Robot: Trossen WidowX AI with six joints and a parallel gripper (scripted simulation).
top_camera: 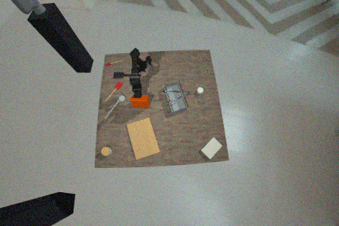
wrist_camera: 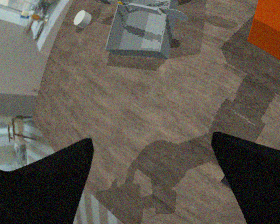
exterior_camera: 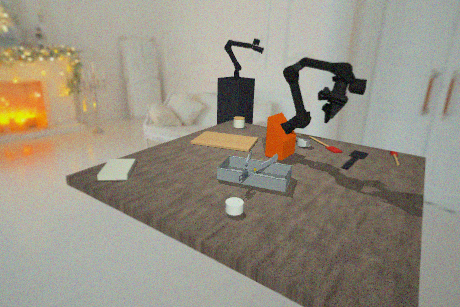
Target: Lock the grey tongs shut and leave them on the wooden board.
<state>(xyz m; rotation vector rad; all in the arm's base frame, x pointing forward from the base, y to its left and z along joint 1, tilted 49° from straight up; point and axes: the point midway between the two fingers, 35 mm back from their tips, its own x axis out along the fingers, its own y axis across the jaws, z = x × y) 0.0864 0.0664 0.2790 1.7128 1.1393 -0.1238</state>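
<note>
Now: gripper tip 260 mm short of the grey roasting tin, 230 mm above it and 210 mm to the left of it. Round my gripper tip: red spatula 400 mm behind, 250 mm below, 120 mm to the right; then white puck 540 mm ahead, 240 mm below, 110 mm to the right; then black spatula 300 mm behind, 250 mm below, 70 mm to the left.
</note>
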